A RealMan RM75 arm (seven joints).
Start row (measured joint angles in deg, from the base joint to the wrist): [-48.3 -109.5 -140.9 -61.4 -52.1 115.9 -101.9]
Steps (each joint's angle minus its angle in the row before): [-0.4 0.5 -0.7 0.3 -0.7 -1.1 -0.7]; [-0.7 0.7 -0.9 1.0 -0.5 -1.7 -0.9]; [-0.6 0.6 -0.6 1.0 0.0 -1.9 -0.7]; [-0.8 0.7 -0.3 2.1 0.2 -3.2 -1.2]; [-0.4 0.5 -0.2 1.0 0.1 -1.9 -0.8]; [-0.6 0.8 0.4 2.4 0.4 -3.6 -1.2]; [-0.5 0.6 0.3 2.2 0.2 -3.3 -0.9]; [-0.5 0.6 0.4 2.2 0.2 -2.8 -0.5]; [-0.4 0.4 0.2 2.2 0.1 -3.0 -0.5]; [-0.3 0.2 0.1 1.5 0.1 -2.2 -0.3]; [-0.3 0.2 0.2 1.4 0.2 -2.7 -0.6]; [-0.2 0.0 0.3 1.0 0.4 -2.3 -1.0]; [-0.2 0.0 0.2 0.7 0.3 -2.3 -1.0]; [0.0 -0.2 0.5 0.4 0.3 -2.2 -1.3]
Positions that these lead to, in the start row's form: [-48.7 -109.0 -141.6 -61.1 -52.8 114.8 -102.6]; [-49.4 -108.3 -142.5 -60.1 -53.3 113.1 -103.5]; [-50.0 -107.7 -143.1 -59.1 -53.3 111.2 -104.2]; [-50.8 -107.0 -143.4 -57.0 -53.1 108.0 -105.4]; [-51.2 -106.5 -143.6 -56.0 -53.0 106.1 -106.2]; [-51.8 -105.7 -143.2 -53.6 -52.6 102.5 -107.4]; [-52.3 -105.1 -142.9 -51.4 -52.4 99.2 -108.3]; [-52.8 -104.5 -142.5 -49.2 -52.2 96.4 -108.8]; [-53.2 -104.1 -142.3 -47.0 -52.1 93.4 -109.3]; [-53.5 -103.9 -142.2 -45.5 -52.0 91.2 -109.6]; [-53.8 -103.7 -142.0 -44.1 -51.8 88.5 -110.2]; [-54.0 -103.7 -141.7 -43.1 -51.4 86.2 -111.2]; [-54.2 -103.7 -141.5 -42.4 -51.1 83.9 -112.2]; [-54.2 -103.9 -141.0 -42.0 -50.8 81.7 -113.5]
